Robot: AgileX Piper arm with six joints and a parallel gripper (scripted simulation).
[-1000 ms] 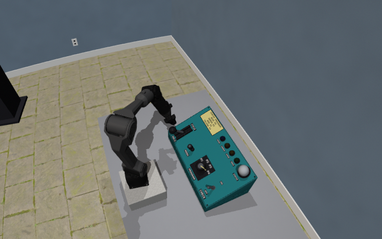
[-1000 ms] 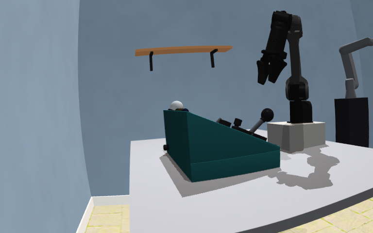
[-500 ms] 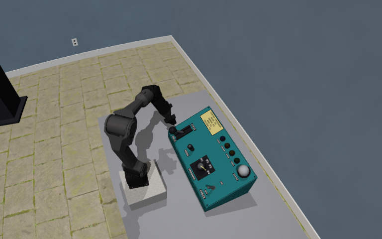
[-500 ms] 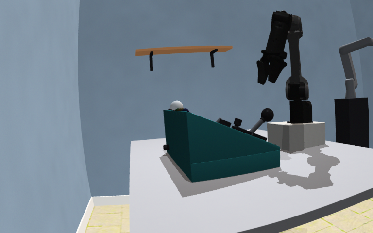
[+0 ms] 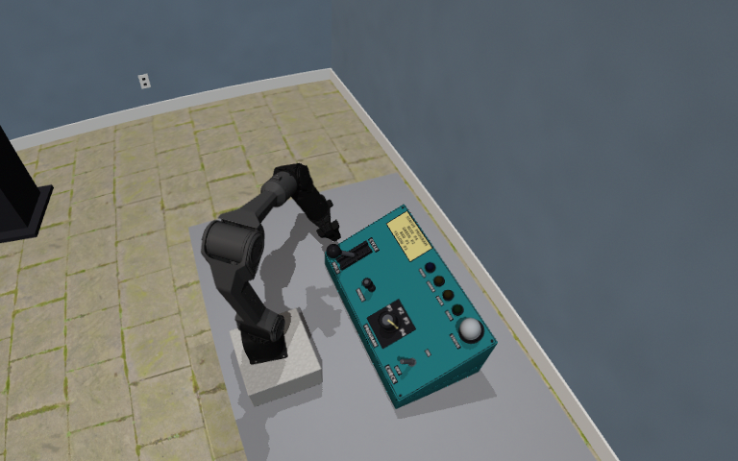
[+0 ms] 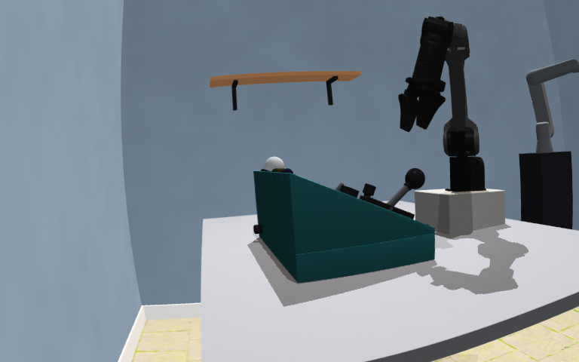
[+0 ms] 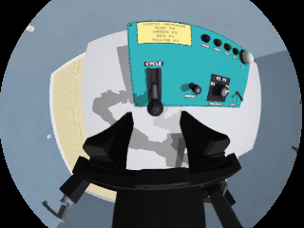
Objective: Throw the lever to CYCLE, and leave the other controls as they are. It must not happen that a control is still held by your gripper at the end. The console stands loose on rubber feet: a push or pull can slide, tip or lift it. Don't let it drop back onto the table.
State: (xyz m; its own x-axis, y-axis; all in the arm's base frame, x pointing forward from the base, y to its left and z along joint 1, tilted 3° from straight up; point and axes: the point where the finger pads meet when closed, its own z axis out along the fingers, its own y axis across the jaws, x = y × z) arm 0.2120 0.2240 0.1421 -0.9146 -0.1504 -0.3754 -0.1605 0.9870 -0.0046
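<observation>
The mode knob is 80 mm ahead of my hand, 110 mm to the right of it and 130 mm below it. Round my hand: rotary selector: 110 mm ahead, 240 mm to the right, 130 mm below; toggle switch: 120 mm ahead, 340 mm to the right, 140 mm below; teal sloped console: 120 mm ahead, 160 mm to the right, 160 mm below.
</observation>
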